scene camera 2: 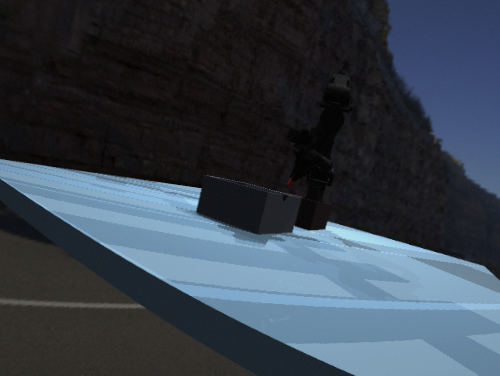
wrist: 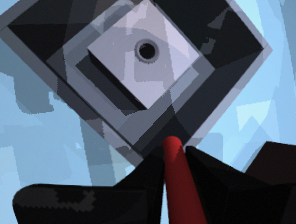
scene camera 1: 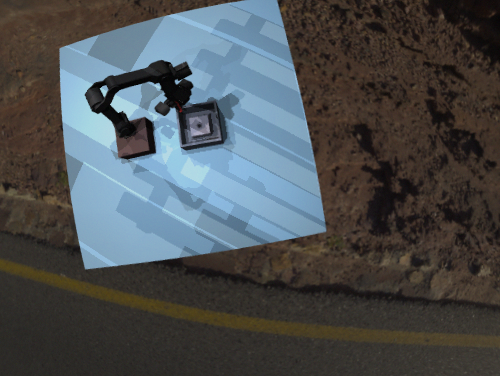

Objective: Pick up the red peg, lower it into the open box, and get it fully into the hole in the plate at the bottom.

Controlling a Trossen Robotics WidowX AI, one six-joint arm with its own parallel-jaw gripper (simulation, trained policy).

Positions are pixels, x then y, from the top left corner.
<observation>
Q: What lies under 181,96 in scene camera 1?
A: My gripper.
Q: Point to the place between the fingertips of my gripper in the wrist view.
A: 174,152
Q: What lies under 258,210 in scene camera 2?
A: A dark box.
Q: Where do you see a dark box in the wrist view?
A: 231,49
</observation>
